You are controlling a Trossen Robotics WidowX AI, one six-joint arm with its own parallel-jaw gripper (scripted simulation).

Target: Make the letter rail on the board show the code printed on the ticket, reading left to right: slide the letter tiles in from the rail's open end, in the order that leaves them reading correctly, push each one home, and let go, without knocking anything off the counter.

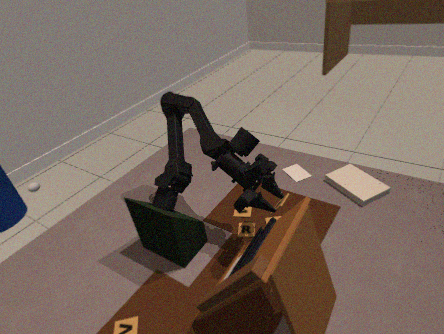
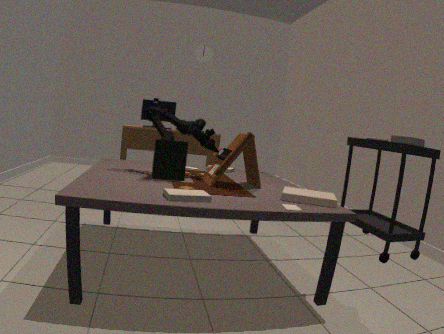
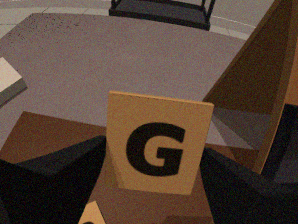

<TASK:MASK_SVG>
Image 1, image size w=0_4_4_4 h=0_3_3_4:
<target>my gripper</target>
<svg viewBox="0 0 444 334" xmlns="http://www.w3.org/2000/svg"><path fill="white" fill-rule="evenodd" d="M262 154L256 156L256 162L253 164L243 161L231 175L231 178L233 178L232 182L237 182L244 188L242 195L233 204L239 213L245 207L276 212L276 209L262 197L261 191L259 193L255 192L261 183L261 187L280 199L284 197L275 182L275 172L271 173L277 167L277 164L273 161L268 161L269 159Z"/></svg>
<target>white block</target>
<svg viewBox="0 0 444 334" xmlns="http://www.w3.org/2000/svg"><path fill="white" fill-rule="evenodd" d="M325 175L325 181L345 193L361 206L365 206L389 194L391 187L352 164Z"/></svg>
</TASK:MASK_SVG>
